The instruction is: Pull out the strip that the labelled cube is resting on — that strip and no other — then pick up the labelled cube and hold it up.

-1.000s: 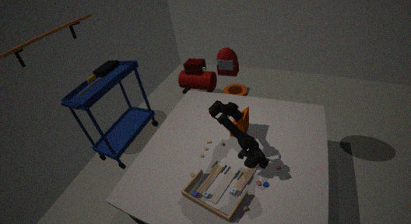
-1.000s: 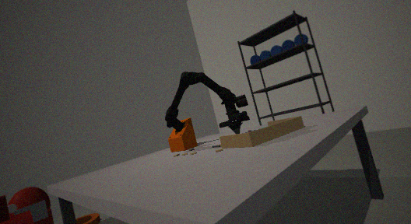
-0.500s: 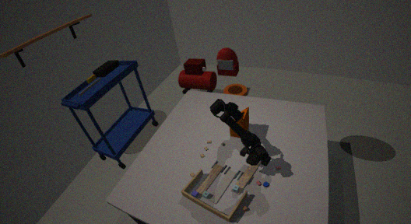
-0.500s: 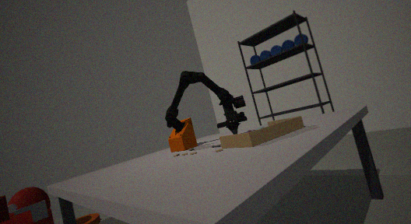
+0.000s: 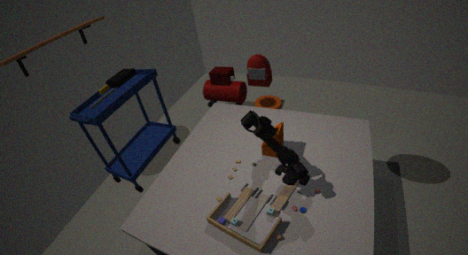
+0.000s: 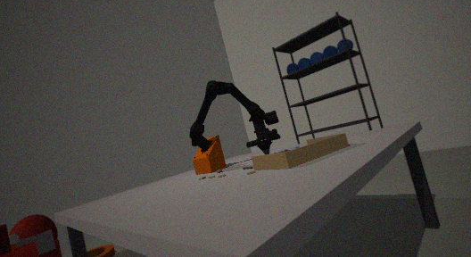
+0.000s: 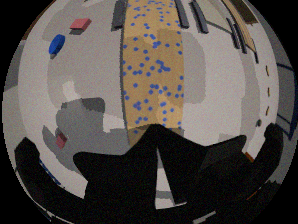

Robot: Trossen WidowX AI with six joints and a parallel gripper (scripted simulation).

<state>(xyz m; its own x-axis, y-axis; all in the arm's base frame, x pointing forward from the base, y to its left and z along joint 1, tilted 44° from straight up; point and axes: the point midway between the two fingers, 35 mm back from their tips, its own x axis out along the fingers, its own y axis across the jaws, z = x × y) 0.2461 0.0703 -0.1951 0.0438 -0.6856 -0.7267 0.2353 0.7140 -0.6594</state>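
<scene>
The blue piece is 150 mm ahead of my gripper tip and 100 mm to the left of it.
</scene>
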